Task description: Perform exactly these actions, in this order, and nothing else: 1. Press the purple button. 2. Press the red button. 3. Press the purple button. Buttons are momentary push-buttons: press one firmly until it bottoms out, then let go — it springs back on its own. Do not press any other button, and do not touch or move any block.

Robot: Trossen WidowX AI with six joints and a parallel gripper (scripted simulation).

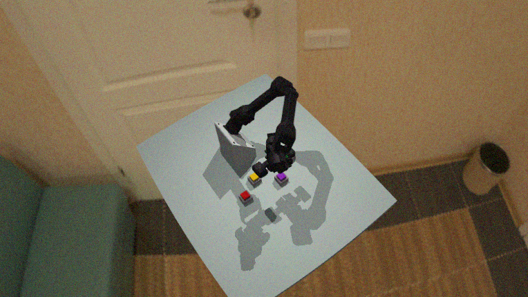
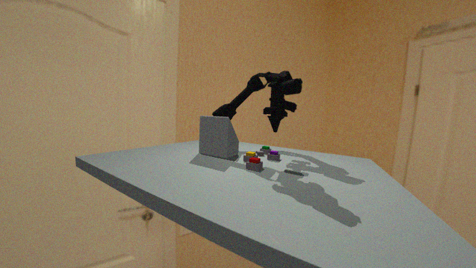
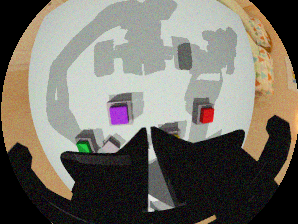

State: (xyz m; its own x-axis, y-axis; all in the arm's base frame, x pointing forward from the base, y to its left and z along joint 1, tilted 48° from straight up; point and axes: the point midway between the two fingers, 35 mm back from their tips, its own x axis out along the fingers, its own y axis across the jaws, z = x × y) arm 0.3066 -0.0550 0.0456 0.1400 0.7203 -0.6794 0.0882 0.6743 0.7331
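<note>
My gripper tip is 4 cm past the red button, 14 cm to the left of it and 10 cm above it. Also, from my gripper tip: green button: 7 cm behind, 16 cm to the left, 10 cm below; then purple button: 1 cm behind, 5 cm to the left, 10 cm below; then yellow button: 9 cm behind, 5 cm to the right, 10 cm below.
</note>
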